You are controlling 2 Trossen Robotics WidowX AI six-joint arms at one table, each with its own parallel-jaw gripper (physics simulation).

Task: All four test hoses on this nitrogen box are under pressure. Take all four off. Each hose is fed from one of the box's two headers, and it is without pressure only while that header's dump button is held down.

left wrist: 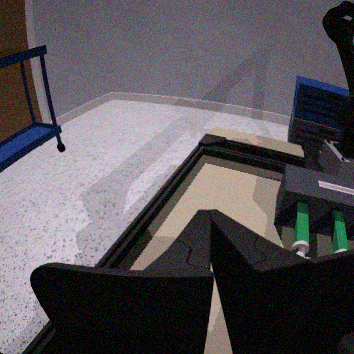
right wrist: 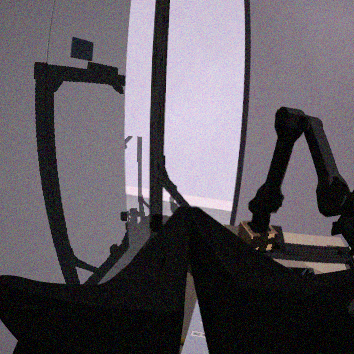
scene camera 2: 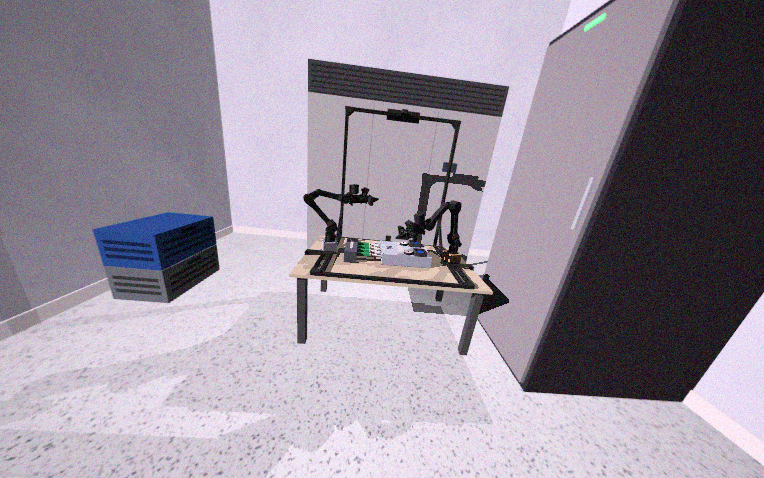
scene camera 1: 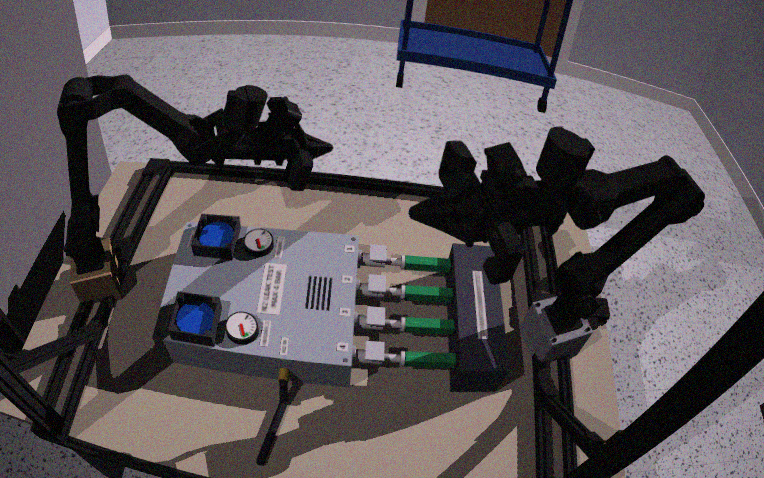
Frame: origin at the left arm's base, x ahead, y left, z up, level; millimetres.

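Seen in the pictures: left gripper, between the fingertips: (left wrist: 206, 218) (scene camera 2: 395, 238) (scene camera 1: 332, 148); right gripper, between the fingertips: (right wrist: 186, 216) (scene camera 2: 378, 199) (scene camera 1: 409, 213); left arm's base, origin of its link: (right wrist: 258, 226) (scene camera 2: 452, 252) (scene camera 1: 90, 260); right arm's base, origin of its link: (left wrist: 347, 151) (scene camera 2: 329, 240) (scene camera 1: 563, 317).
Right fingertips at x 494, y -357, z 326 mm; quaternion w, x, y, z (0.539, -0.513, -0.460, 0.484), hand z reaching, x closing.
Observation:
Offsets run from my right fingertips to a thing's top centre. "spot": to the spot under its first point.
The grey nitrogen box (scene camera 1: 225, 281) (scene camera 2: 394, 258) lies on the table. Four green hoses (scene camera 1: 428, 263) (scene camera 1: 429, 293) (scene camera 1: 429, 325) (scene camera 1: 429, 359) run from its couplings at labels 1 to 4 to a dark block {spot: 180 mm ahead, 62 mm left, 330 mm down} (scene camera 1: 464, 304); all four are seated. Two of the hoses (left wrist: 301, 225) (left wrist: 340, 231) show in the left wrist view. Two blue dump buttons (scene camera 1: 215, 233) (scene camera 1: 194, 318) sit in black guards, untouched. My left gripper (scene camera 1: 331, 147) (left wrist: 206, 218) is shut and empty, above the back edge. My right gripper (scene camera 1: 412, 213) (right wrist: 186, 216) is shut and empty, above and behind hose 1.
Two round gauges (scene camera 1: 259, 242) (scene camera 1: 242, 326) sit beside the buttons. A black lever {spot: 196 mm back, 31 mm right, 396 mm down} (scene camera 1: 273, 422) with a brass end sticks out from the box's front side. Black frame rails (scene camera 1: 315, 175) border the table. A blue cart (scene camera 1: 473, 53) (left wrist: 30, 137) stands beyond the table.

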